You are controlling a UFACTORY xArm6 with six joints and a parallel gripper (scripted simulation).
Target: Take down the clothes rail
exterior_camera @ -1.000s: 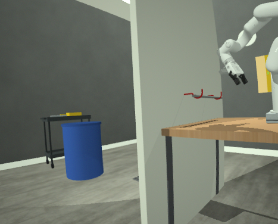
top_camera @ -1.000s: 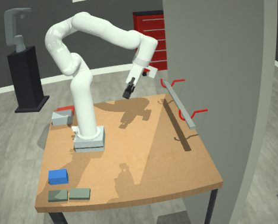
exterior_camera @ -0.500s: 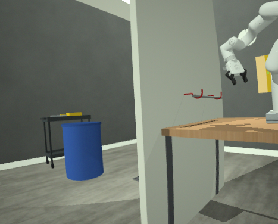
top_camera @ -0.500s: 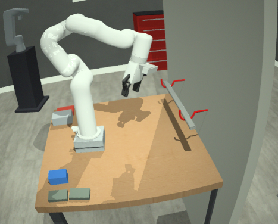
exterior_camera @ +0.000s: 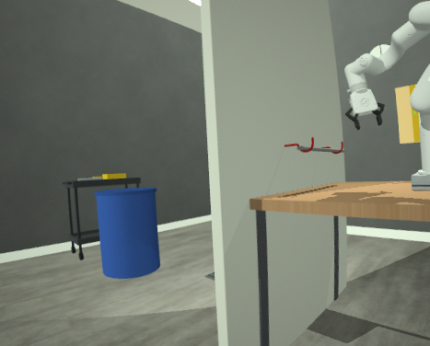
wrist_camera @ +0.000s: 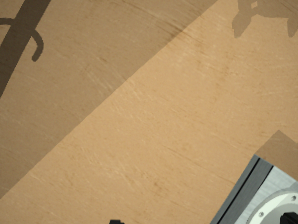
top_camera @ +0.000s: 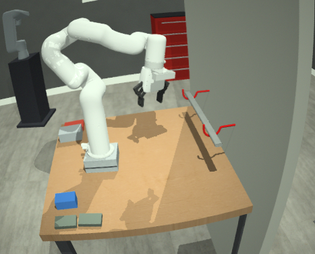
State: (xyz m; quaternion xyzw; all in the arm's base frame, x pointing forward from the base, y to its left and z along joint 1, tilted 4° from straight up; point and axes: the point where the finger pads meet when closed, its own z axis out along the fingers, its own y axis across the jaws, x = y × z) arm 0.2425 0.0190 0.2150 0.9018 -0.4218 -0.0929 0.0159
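My hand is 210 mm short of the clothes rail, 90 mm above it and 40 mm to the right of it. The rest, counted from my hand: wall (330 mm ahead, 150 mm above, 90 mm to the left); grey block (480 mm behind, 250 mm below, 200 mm to the left); blue block (340 mm to the right, 340 mm behind, 250 mm below).
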